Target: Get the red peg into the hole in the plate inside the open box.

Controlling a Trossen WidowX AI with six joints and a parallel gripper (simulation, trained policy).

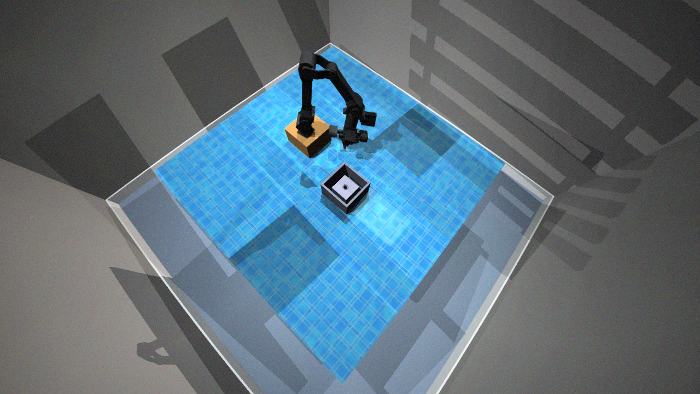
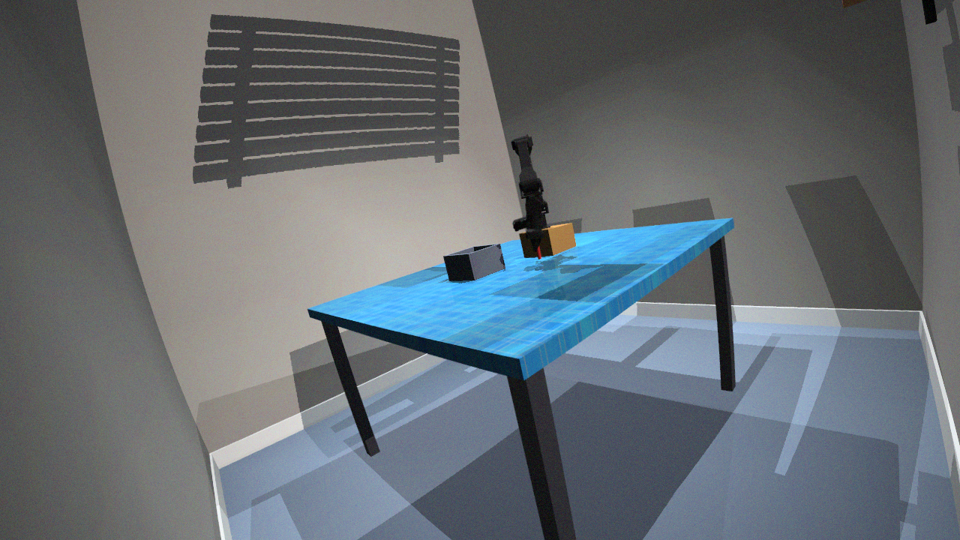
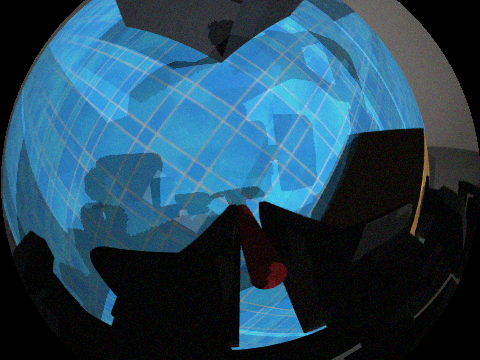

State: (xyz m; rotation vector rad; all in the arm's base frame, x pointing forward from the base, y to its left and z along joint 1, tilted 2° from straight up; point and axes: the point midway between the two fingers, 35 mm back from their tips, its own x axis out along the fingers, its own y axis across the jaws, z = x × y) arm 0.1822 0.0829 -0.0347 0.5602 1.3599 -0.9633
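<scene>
The grey plate lies 14 cm ahead of my gripper tip and 19 cm to the right of it. Also, from my gripper tip: dark box (14 cm ahead, 19 cm to the right, 2 cm below); then red peg (1 cm behind, 1 cm to the left, 1 cm above).
</scene>
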